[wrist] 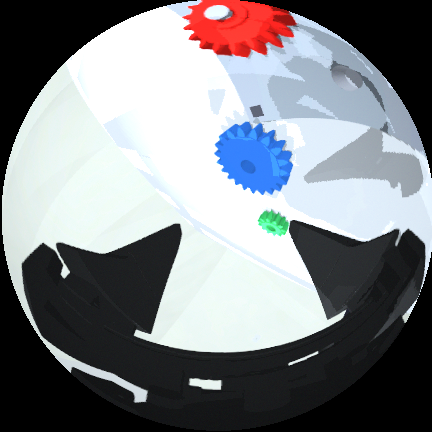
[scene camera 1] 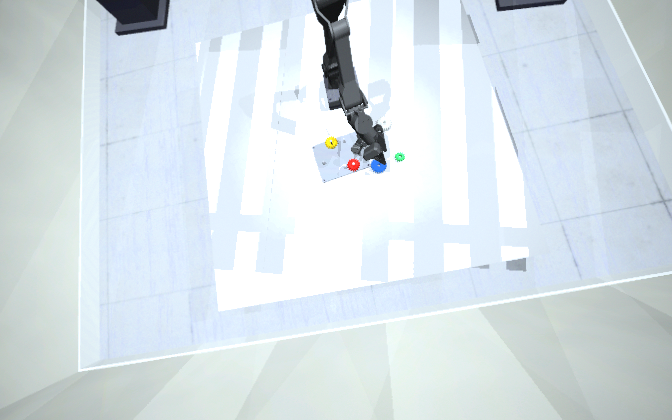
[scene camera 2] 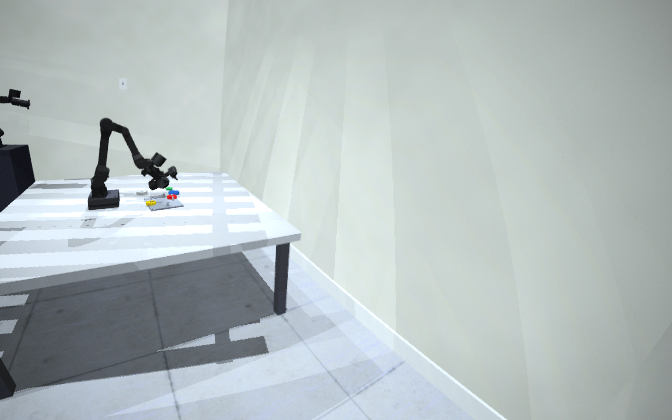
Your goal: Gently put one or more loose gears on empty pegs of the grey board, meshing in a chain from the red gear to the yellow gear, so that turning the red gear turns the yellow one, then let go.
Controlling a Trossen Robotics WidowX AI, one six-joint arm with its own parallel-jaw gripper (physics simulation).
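Pixels of known places: gripper, fingertip midpoint: (wrist: 236,227) (scene camera 1: 385,157) (scene camera 2: 171,183); arm's base at its link origin: (scene camera 1: 335,81) (scene camera 2: 99,195).
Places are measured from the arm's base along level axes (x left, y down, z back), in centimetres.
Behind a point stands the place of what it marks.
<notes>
The red gear (scene camera 1: 353,164) (scene camera 2: 172,197) (wrist: 250,31) sits on a peg of the grey board (scene camera 1: 336,171) @[x -1.5, y 4.8, z -38.1 cm] (scene camera 2: 172,205) @[x -6.9, y 4.8, z -36.6 cm] (wrist: 300,106) @[x 11.3, y 4.8, z -33.6 cm]. The yellow gear (scene camera 1: 328,144) @[x -4.4, y 3.4, z -26.4 cm] (scene camera 2: 151,203) @[x -5.6, y 3.6, z -25.9 cm] is at the board's other side. A bare peg (wrist: 347,77) shows in the wrist view. The blue gear (scene camera 1: 378,168) @[x 15.8, y 3.9, z -38.3 cm] (scene camera 2: 173,192) @[x 14.1, y 3.9, z -36.6 cm] (wrist: 260,176) @[x 16.8, y 3.9, z -35.6 cm] lies flat off the board, near its corner. The small green gear (scene camera 1: 396,157) @[x 23.5, y 3.9, z -34.1 cm] (scene camera 2: 169,188) @[x 23.8, y 4.1, z -33.9 cm] (wrist: 265,220) @[x 23.9, y 4.0, z -34.6 cm] lies beyond it. A white gear (scene camera 1: 384,124) @[x 19.7, y 3.9, z -19.1 cm] (scene camera 2: 141,192) @[x 17.3, y 4.1, z -18.2 cm] lies behind the board. My gripper (scene camera 1: 370,156) (scene camera 2: 170,183) @[x 18.3, y -0.3, z -35.6 cm] (wrist: 236,227) @[x 18.3, y -0.3, z -35.6 cm] is open and empty above the blue gear's side of the board.
The arm's base (scene camera 2: 103,200) @[x -4.5, y 1.1, z -2.7 cm] stands on the white table (scene camera 2: 260,230) @[x -45.5, y 5.6, z -75.6 cm]. A second arm (scene camera 2: 19,102) stands on a dark cabinet (scene camera 2: 14,170) at the left in scene view 2. Dark furniture (scene camera 1: 142,19) (scene camera 1: 531,4) shows at the top of scene view 1.
</notes>
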